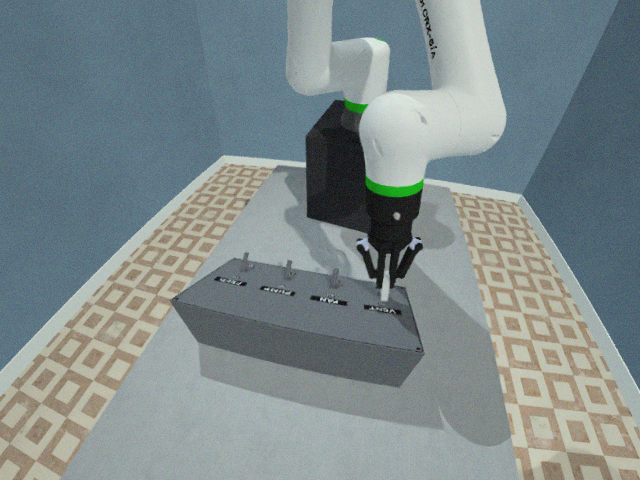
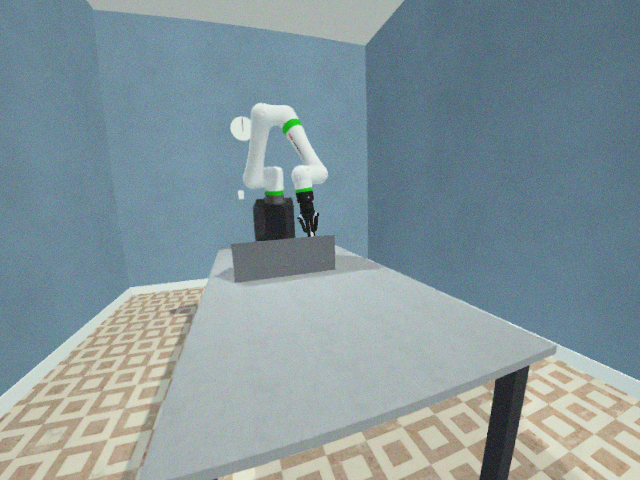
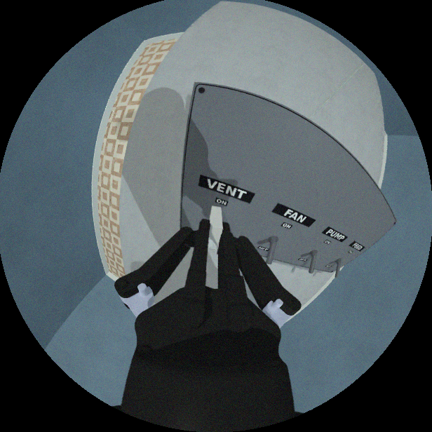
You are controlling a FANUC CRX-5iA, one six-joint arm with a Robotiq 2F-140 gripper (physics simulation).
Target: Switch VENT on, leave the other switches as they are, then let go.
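Frame: origin at the arm's base, x ahead, y left, z up, level; millimetres.
Seen in the pictures: gripper, between the fingertips: (image 1: 383, 295); arm's base, origin of its link: (image 2: 275, 202).
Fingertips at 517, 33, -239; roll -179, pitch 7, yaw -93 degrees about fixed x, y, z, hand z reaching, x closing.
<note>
Offsets run from my fingertips to a thing's top centre, as dx, dy, dz. Level surfaces: height alone.
A grey switch box (image 1: 289, 316) (image 2: 284, 259) (image 3: 280, 150) stands on the table. My gripper (image 1: 384, 298) (image 2: 311, 235) (image 3: 214, 214) is shut, with its pale fingertips together and nothing seen between them. The tips are at the VENT position, just short of the ON mark beside the VENT label @(+47, -11, +18) (image 1: 382, 309) (image 3: 226, 189). The VENT lever does not show; the fingers hide that spot, so its position cannot be told. The FAN lever @(-54, -116, +18) (image 1: 335, 277) (image 3: 271, 250), PUMP lever @(-73, -235, +18) (image 1: 289, 268) (image 3: 312, 261) and FEED lever @(-93, -353, +18) (image 1: 245, 260) (image 3: 337, 268) stand on the side away from their ON marks.
The grey table @(dz -113) (image 1: 155, 428) (image 2: 310, 361) bears the box and the arm's dark pedestal (image 1: 336, 180) (image 2: 273, 219), which stands behind the box. The FAN lever is the nearest one beside my fingers. Blue walls surround the table.
</note>
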